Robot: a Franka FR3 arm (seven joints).
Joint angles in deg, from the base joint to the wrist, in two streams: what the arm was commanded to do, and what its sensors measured. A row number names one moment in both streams.
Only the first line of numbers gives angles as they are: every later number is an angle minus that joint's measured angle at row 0.
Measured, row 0:
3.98 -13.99 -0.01 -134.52 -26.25 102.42 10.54
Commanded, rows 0 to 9:
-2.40 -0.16 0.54 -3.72 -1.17 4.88 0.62
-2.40 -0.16 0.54 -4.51 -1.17 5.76 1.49
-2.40 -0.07 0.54 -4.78 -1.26 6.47 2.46
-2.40 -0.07 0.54 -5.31 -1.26 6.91 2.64
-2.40 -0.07 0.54 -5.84 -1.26 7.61 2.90
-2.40 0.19 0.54 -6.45 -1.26 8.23 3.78
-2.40 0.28 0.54 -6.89 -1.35 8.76 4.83
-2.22 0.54 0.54 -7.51 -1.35 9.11 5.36
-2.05 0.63 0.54 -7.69 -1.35 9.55 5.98
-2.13 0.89 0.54 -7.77 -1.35 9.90 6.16
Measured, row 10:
-1.70 0.87 0.03 -5.94 -0.10 7.48 3.82
